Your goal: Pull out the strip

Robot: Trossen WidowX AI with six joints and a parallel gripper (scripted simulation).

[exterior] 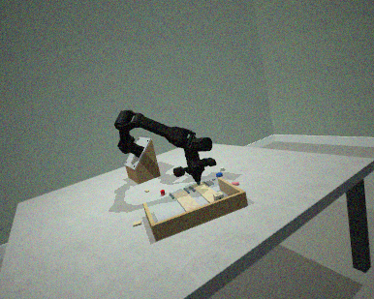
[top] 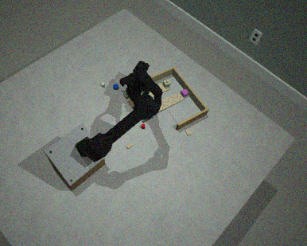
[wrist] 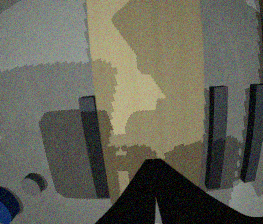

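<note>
The tan strip lies 10 cm ahead of my gripper tip and 2 cm to the right of it. Round my gripper tip: pink piece 13 cm ahead, 10 cm to the left; red ball 15 cm to the right, 6 cm behind, 1 cm above; blue cylinder 13 cm to the left, 2 cm behind.
</note>
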